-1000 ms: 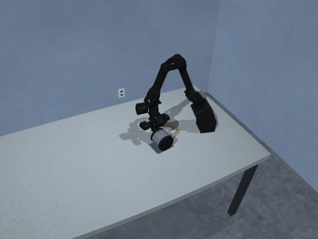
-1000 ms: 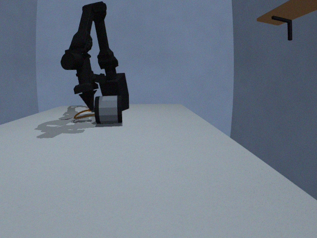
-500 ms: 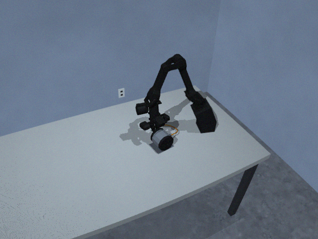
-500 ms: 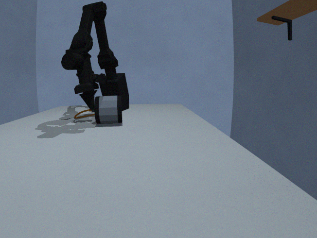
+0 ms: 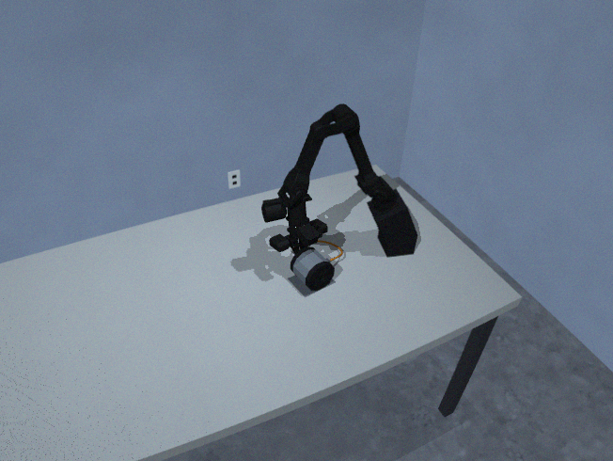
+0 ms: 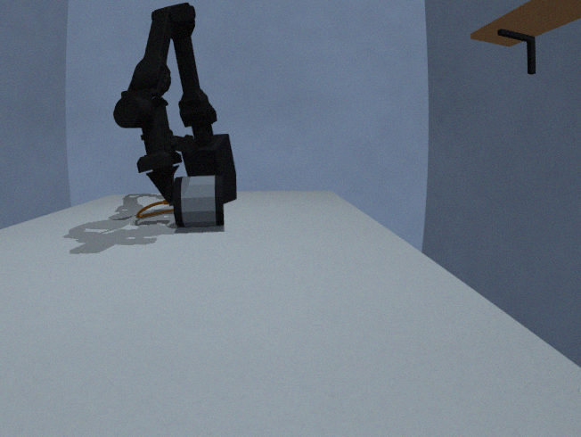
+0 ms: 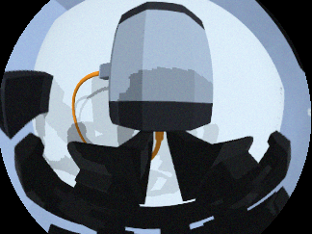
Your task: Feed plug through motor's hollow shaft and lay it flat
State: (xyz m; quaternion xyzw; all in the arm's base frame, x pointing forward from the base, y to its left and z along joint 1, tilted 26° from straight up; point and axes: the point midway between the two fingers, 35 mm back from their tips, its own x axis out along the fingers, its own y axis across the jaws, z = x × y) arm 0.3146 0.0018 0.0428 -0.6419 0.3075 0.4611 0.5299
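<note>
Right now my hand is 20 mm to the right of the plug and 30 mm above it.
</note>
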